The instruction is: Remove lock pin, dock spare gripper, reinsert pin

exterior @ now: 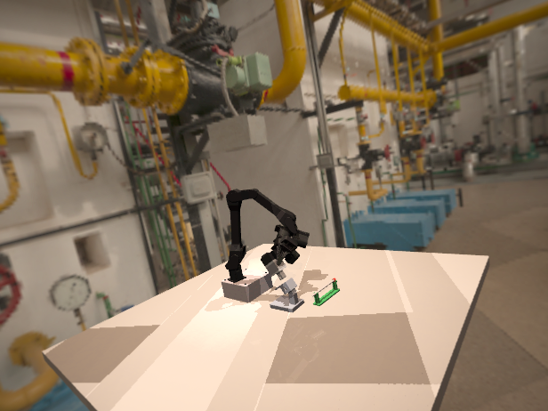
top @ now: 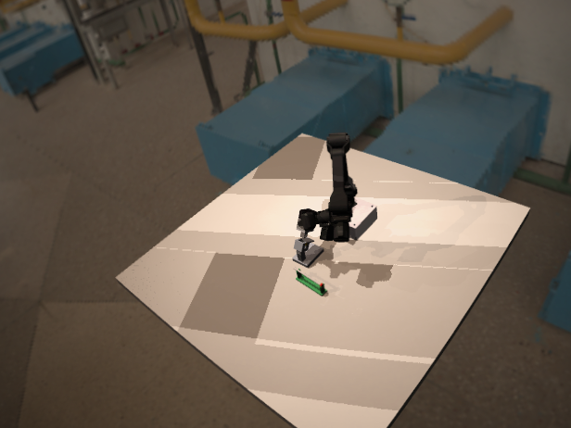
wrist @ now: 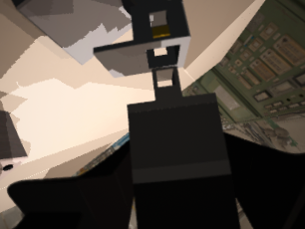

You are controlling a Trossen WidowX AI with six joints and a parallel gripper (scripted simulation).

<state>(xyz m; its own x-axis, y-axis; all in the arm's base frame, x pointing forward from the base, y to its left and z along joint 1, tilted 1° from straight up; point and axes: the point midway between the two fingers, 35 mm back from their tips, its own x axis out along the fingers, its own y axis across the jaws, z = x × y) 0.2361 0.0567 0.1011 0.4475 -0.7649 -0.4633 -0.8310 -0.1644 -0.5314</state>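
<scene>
Now: gripper tip 150 mm to the right of the green cradle, 130 mm above it and 110 mm short of it. The rest, counted from my gripper tip: grey mount (100 mm below, 30 mm ahead, 20 mm to the left); spare gripper (10 mm to the left).
</scene>
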